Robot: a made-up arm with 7 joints. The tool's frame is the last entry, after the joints. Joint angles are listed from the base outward. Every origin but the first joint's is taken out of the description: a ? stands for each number. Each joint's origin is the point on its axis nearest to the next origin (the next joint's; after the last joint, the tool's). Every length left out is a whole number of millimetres.
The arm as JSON. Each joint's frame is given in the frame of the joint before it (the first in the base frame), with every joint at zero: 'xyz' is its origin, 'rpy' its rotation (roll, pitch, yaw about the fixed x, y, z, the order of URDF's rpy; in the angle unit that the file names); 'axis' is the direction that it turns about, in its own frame. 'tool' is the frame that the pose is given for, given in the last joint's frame.
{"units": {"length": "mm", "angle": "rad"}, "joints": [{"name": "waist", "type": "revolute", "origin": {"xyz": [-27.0, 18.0, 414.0], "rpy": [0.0, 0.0, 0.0]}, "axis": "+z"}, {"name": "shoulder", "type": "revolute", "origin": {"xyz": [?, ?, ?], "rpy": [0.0, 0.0, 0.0]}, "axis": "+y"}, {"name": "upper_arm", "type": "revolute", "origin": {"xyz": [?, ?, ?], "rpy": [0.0, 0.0, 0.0]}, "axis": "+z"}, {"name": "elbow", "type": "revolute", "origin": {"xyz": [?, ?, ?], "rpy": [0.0, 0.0, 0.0]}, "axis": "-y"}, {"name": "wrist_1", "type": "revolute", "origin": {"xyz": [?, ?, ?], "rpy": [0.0, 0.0, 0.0]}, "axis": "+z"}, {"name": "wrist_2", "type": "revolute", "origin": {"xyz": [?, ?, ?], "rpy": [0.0, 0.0, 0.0]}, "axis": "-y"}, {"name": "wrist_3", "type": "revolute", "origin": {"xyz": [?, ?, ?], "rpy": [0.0, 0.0, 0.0]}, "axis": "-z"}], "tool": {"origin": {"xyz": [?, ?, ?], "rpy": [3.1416, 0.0, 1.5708]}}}
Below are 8 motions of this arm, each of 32 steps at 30 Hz.
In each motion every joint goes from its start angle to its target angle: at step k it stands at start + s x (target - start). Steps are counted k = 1, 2, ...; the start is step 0. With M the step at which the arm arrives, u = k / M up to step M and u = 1 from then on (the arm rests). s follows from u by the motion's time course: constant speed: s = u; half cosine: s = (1 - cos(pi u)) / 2; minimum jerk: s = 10 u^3 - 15 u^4 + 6 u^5.
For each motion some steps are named. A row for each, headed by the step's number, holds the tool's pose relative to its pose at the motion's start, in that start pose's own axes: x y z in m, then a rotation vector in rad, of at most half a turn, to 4 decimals.
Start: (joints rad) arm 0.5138 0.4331 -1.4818 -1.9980 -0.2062 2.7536 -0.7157
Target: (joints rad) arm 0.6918 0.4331 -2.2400 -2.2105 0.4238 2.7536 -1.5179
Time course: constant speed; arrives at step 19
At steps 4, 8, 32:
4: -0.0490 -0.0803 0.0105 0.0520 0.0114 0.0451
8: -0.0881 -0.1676 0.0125 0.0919 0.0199 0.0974
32: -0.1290 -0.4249 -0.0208 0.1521 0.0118 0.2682

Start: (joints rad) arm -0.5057 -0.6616 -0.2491 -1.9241 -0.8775 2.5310 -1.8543
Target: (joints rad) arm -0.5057 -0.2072 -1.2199 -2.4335 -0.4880 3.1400 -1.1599
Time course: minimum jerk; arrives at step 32
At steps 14, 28, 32:
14: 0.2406 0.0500 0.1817 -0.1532 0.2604 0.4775
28: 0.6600 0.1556 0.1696 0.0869 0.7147 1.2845
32: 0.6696 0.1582 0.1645 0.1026 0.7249 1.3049

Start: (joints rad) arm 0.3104 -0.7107 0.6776 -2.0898 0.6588 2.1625 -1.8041
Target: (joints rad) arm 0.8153 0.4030 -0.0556 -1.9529 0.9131 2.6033 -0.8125
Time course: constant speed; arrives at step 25
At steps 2, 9, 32:
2: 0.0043 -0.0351 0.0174 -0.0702 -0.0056 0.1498
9: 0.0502 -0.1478 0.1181 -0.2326 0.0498 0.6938
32: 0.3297 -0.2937 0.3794 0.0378 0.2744 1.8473

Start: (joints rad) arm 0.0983 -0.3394 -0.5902 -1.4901 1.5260 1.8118 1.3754
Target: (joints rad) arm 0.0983 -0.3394 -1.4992 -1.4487 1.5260 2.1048 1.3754
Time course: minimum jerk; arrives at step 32
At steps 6, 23, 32:
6: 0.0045 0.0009 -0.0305 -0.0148 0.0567 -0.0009
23: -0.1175 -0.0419 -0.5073 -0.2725 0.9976 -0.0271
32: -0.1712 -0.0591 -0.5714 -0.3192 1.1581 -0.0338

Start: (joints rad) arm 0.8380 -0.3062 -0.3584 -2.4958 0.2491 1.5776 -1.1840
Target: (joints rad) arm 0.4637 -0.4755 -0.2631 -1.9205 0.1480 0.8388 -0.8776
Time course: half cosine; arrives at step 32
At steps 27, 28, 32:
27: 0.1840 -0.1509 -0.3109 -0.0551 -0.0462 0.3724
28: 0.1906 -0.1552 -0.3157 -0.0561 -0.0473 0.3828
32: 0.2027 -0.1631 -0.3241 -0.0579 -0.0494 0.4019

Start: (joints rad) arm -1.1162 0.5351 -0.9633 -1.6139 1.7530 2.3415 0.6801
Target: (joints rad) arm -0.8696 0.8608 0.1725 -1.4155 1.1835 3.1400 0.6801
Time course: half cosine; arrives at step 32
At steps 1, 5, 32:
1: -0.0010 -0.0011 0.0016 -0.0002 -0.0023 -0.0014
5: -0.0264 -0.0267 0.0390 -0.0034 -0.0544 -0.0355
32: -0.6467 -0.4678 0.1648 0.3230 -0.5351 -0.6201

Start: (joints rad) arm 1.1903 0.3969 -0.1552 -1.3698 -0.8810 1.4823 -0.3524
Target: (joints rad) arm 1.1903 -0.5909 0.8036 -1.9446 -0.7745 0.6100 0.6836
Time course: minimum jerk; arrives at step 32
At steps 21, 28, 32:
21: 0.2587 -0.2835 -0.3561 -0.0736 -0.1729 0.6566
28: 0.3610 -0.3629 -0.3741 -0.0916 -0.3423 0.9469
32: 0.3689 -0.3679 -0.3738 -0.0933 -0.3565 0.9718

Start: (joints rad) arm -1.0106 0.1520 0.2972 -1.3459 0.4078 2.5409 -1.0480
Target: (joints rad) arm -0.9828 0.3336 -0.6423 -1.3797 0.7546 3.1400 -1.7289
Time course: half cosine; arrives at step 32
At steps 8, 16, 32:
8: -0.0528 -0.0684 -0.0219 0.0354 -0.1468 -0.0071
16: -0.1429 -0.2254 -0.1153 0.2039 -0.5115 -0.0689
32: -0.1783 -0.3860 -0.3136 0.6388 -0.9940 -0.2440

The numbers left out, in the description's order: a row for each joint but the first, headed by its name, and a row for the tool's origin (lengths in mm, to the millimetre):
shoulder: 21.0 -8.0 0.0
upper_arm: -7.0 0.0 152.0
elbow: 103.0 -1.0 0.0
wrist_1: -79.0 0.0 484.0
wrist_2: 3.0 21.0 0.0
wrist_3: 113.0 0.0 13.0
tool: -21.0 -14.0 0.0

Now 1 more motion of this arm.
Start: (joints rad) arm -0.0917 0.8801 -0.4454 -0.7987 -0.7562 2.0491 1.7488
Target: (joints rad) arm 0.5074 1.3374 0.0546 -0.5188 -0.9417 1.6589 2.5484
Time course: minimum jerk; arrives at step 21
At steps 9, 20, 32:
9: -0.0071 -0.2048 -0.1842 0.1419 0.0895 0.0560
20: -0.1939 -0.4477 -0.4788 0.3353 0.1164 0.1504
32: -0.1943 -0.4479 -0.4792 0.3355 0.1164 0.1506

